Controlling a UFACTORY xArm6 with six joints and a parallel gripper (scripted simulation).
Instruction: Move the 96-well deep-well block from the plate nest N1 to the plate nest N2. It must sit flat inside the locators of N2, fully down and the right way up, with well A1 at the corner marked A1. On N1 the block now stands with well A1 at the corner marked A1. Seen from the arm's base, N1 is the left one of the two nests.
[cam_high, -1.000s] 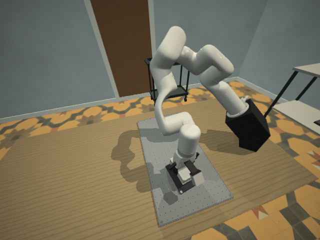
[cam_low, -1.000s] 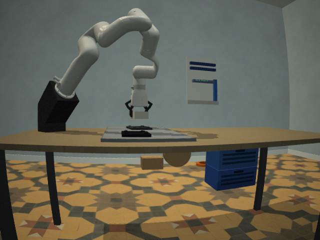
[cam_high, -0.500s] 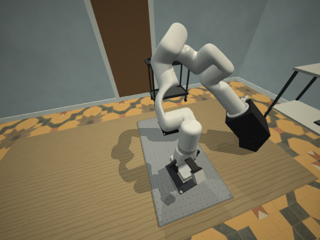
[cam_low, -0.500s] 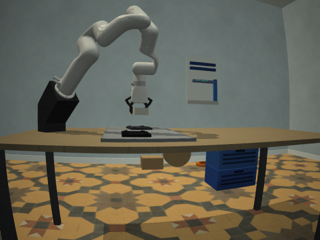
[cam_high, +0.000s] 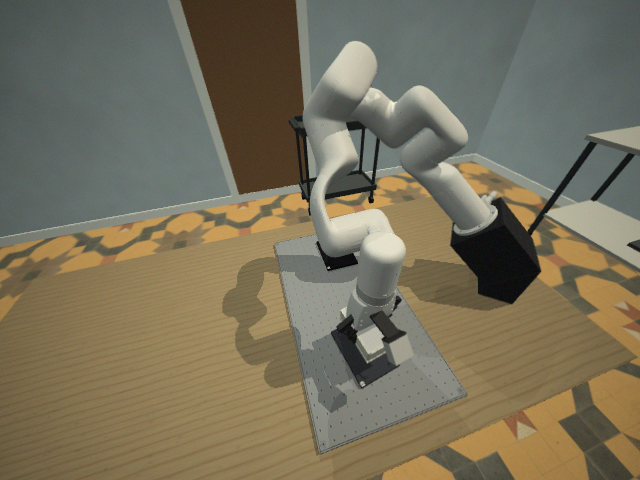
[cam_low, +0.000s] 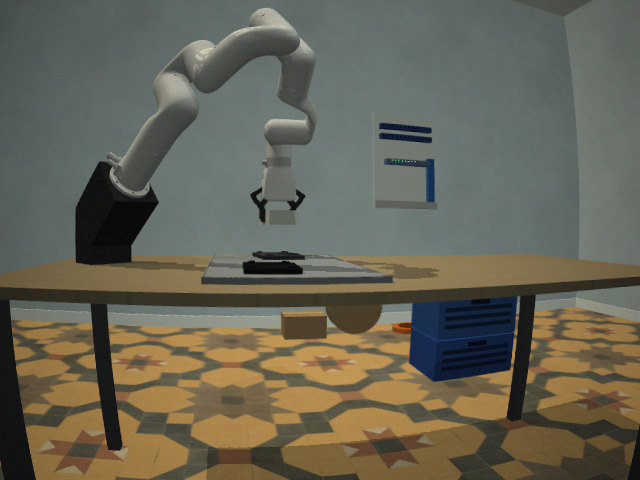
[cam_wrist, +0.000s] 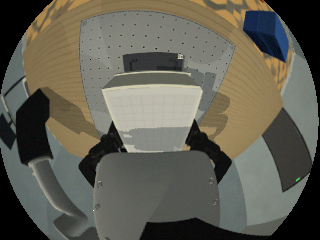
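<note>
My hand is 350 mm to the left of the black plate nest N2, 150 mm past it and 110 mm above it. The rest, counted from my hand: white corner mark: 300 mm to the right, 110 mm below, 80 mm behind; white deep-well block: right at my hand; black plate nest N1: 110 mm below.
</note>
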